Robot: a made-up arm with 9 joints. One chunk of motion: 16 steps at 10 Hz.
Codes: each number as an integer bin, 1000 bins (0 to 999) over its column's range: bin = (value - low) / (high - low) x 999, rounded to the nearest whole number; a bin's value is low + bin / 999 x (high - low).
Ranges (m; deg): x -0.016..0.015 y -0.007..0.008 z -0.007..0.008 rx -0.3..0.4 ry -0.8..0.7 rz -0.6..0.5
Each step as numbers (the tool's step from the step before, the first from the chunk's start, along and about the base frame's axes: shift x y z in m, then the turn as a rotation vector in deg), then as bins.
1 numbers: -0.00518 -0.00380 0.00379 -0.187 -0.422 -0.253
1 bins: 349 213 719 161 252 315
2 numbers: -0.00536 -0.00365 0.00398 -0.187 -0.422 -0.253
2 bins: 343 223 731 161 252 315
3 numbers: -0.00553 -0.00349 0.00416 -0.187 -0.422 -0.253
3 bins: 337 234 743 161 252 315
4 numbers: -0.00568 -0.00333 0.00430 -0.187 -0.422 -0.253
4 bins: 333 244 753 161 252 315
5 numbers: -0.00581 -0.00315 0.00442 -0.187 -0.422 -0.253
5 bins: 328 256 761 161 252 315
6 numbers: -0.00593 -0.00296 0.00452 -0.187 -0.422 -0.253
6 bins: 325 269 767 161 252 315
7 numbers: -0.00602 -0.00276 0.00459 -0.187 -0.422 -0.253
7 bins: 322 282 772 161 252 315
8 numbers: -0.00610 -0.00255 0.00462 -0.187 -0.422 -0.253
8 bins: 319 296 774 161 252 315
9 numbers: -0.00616 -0.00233 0.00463 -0.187 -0.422 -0.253
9 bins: 317 311 775 161 252 315
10 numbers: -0.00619 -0.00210 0.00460 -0.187 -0.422 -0.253
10 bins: 316 326 773 161 252 315
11 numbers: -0.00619 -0.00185 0.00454 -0.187 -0.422 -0.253
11 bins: 316 343 769 161 252 315
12 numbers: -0.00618 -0.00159 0.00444 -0.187 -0.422 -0.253
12 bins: 316 360 762 161 252 315
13 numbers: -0.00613 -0.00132 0.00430 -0.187 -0.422 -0.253
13 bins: 318 378 753 161 252 315
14 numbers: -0.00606 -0.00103 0.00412 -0.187 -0.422 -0.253
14 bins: 320 398 741 161 252 315
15 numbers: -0.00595 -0.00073 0.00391 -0.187 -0.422 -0.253
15 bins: 324 418 727 161 252 315
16 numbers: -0.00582 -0.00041 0.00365 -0.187 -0.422 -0.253
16 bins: 328 439 709 161 252 315
